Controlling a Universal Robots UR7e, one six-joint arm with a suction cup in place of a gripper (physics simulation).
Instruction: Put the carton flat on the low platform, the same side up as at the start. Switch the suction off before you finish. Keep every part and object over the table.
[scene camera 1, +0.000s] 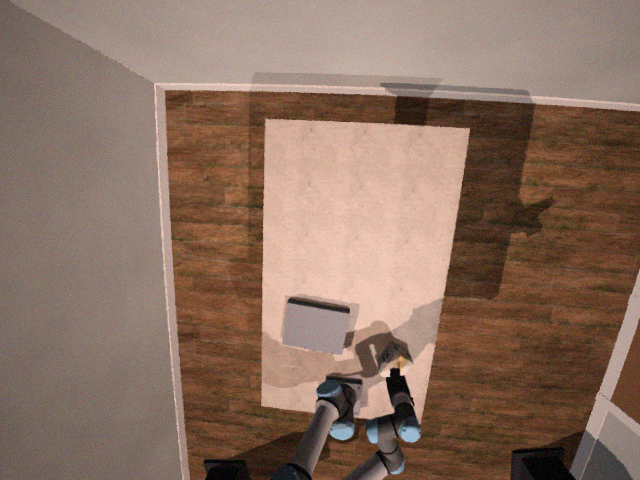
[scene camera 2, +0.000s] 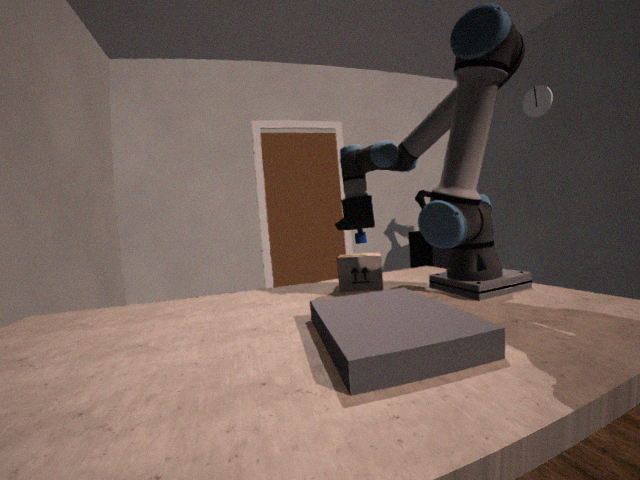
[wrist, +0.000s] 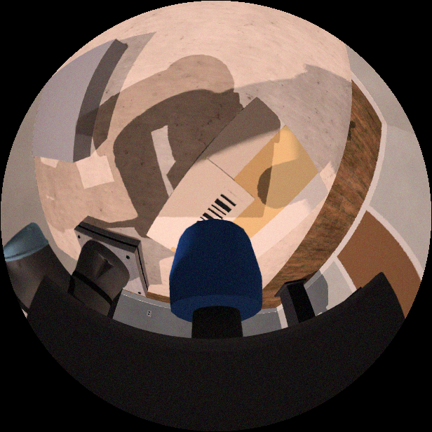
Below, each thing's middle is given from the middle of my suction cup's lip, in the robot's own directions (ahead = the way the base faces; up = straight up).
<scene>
Now: the carton (scene camera 2: 357, 272) 20 mm to the right of my suction cup and 110 mm below it. From my suction cup the other things lie so: low platform (scene camera 2: 377, 340) (210 mm ahead, 360 mm to the left, 140 mm below).
</scene>
